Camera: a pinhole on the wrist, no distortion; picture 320 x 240 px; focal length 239.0 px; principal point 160.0 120.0 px. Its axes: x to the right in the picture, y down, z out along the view. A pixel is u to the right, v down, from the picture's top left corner.
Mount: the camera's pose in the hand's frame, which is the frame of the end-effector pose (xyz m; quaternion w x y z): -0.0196 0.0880 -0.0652 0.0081 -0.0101 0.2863 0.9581
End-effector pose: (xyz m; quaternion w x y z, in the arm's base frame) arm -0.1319 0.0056 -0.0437 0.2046 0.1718 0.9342 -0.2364
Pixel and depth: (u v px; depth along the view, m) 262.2 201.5 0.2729
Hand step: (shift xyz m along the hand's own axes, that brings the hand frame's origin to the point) -0.1423 0.1611 0.2111
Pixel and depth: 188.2 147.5 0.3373
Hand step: -0.0652 0.2410 0.2371
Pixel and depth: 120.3 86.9 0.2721
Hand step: 0.0224 0.2684 0.1427
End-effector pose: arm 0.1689 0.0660 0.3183 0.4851 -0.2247 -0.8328 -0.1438
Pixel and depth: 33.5 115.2 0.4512
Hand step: 0.2127 0.3408 0.3127
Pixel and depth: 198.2 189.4 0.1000
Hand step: -0.0377 0.1188 0.0339
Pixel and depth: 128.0 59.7 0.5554
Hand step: 0.0496 0.5092 0.3240
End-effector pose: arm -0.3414 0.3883 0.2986 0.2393 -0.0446 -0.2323 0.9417
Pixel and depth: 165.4 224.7 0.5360
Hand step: -0.0446 0.1859 0.5113
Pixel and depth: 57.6 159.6 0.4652
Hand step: 0.1712 0.2769 0.3707
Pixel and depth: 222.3 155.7 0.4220
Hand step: -0.1371 0.2679 0.3195
